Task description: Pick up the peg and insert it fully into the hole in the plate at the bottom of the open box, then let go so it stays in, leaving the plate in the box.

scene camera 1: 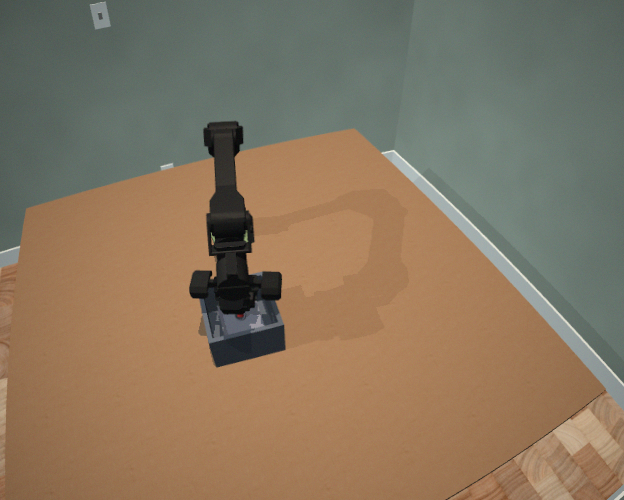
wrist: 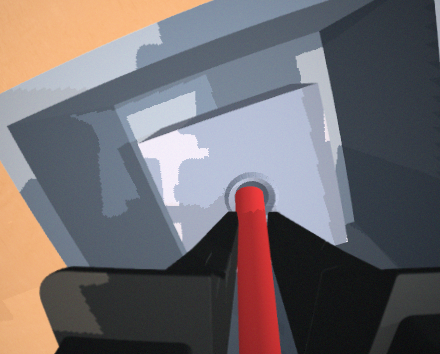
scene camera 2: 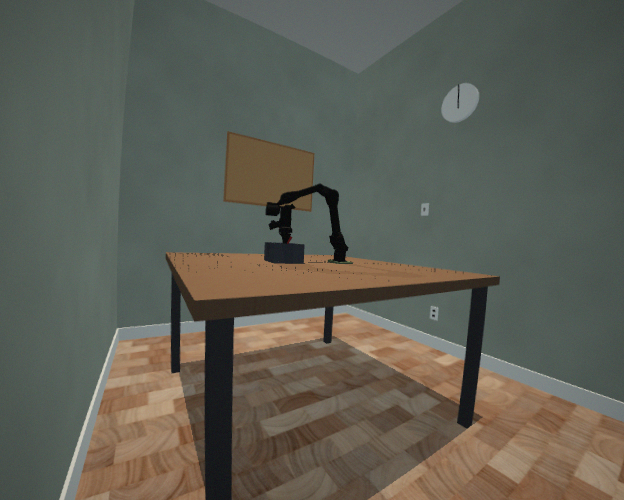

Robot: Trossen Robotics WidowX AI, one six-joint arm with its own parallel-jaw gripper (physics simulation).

Note:
The pictures show: my gripper, a dark blue-grey box and a pale plate.
My gripper is seen too in the wrist view.

